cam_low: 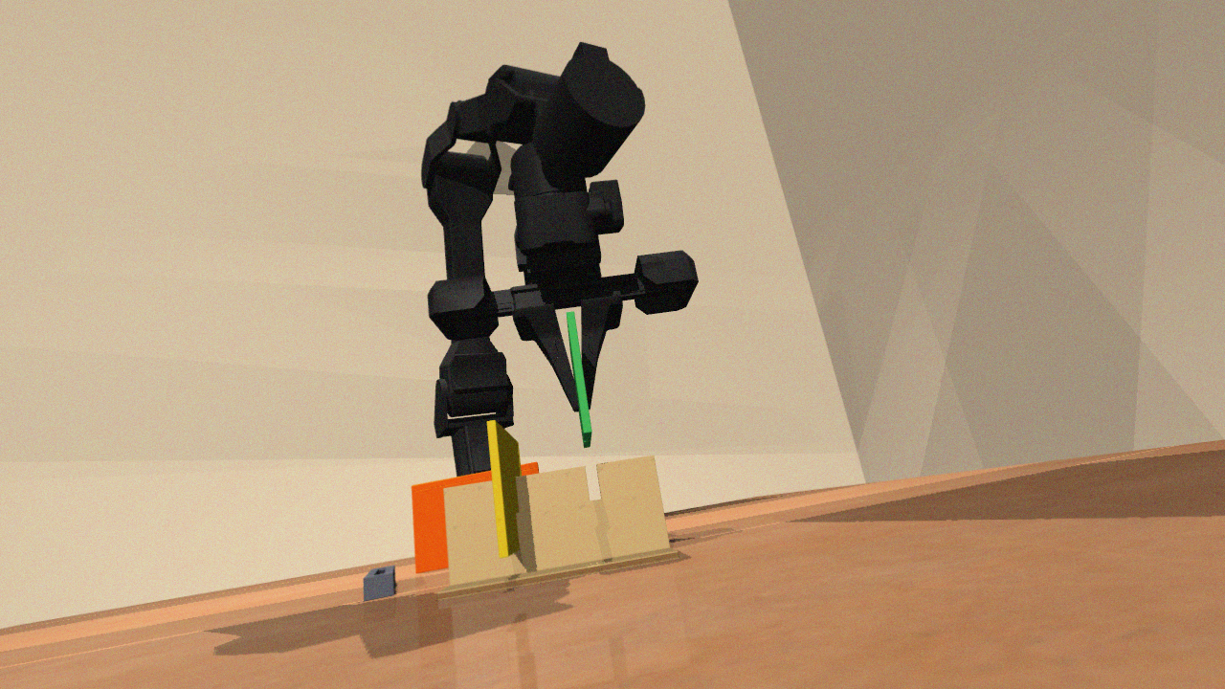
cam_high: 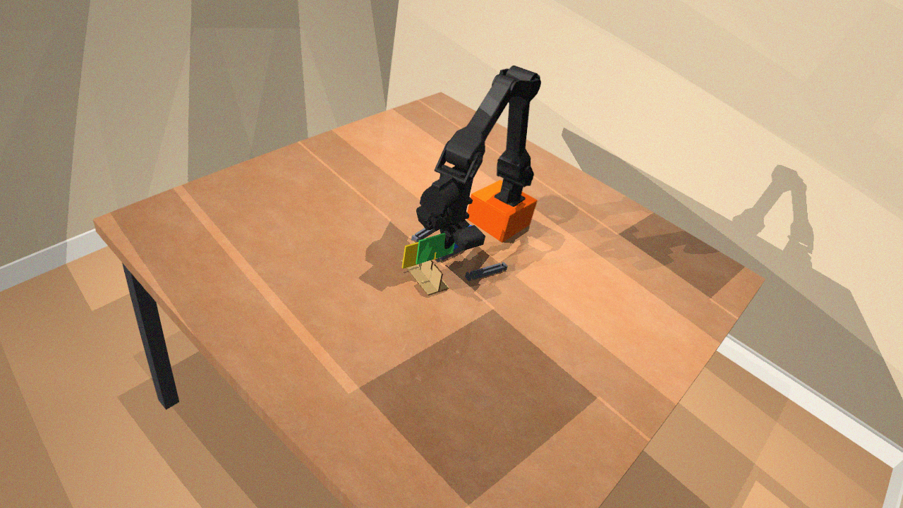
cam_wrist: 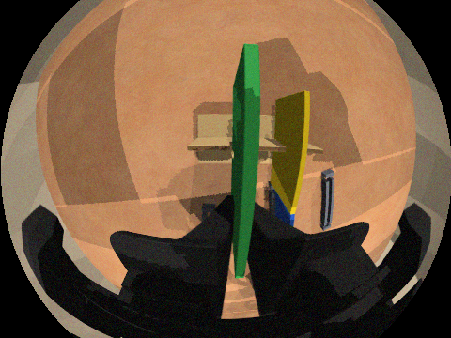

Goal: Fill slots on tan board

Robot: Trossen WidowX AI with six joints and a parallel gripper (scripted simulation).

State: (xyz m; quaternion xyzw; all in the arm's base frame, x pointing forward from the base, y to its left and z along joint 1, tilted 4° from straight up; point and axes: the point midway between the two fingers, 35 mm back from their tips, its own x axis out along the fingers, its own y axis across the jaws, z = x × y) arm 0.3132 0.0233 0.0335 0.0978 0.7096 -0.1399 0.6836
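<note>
The green board lies 30 mm ahead of my gripper tip and 10 mm to the right of it. Also, from my gripper tip: tan board: 20 mm ahead, 30 mm to the right, 70 mm below; then blue board: 100 mm behind, 40 mm to the right, 70 mm below; then yellow board: 10 mm ahead, 60 mm to the right, 50 mm below.
</note>
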